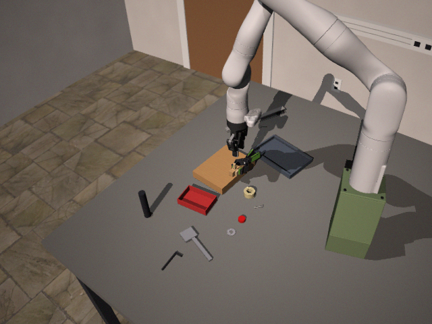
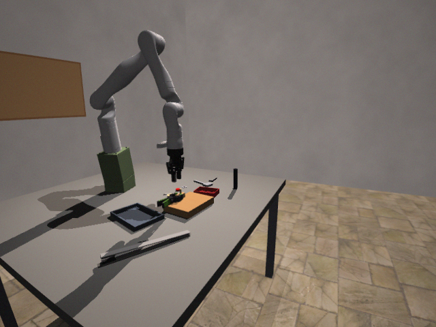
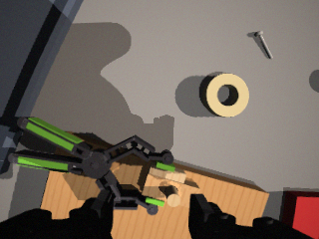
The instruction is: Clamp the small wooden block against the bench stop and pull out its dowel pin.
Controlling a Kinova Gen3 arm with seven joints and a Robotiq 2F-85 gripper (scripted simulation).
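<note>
Right now the wooden dowel pin is 10 mm ahead of my hand, 20 mm to the left of it and 90 mm below it. Round my hand: wooden block: 10 mm ahead, 20 mm to the left, 100 mm below; tape roll: 80 mm behind, 70 mm to the left, 130 mm below; wooden bench board: 60 mm ahead, 120 mm below.
</note>
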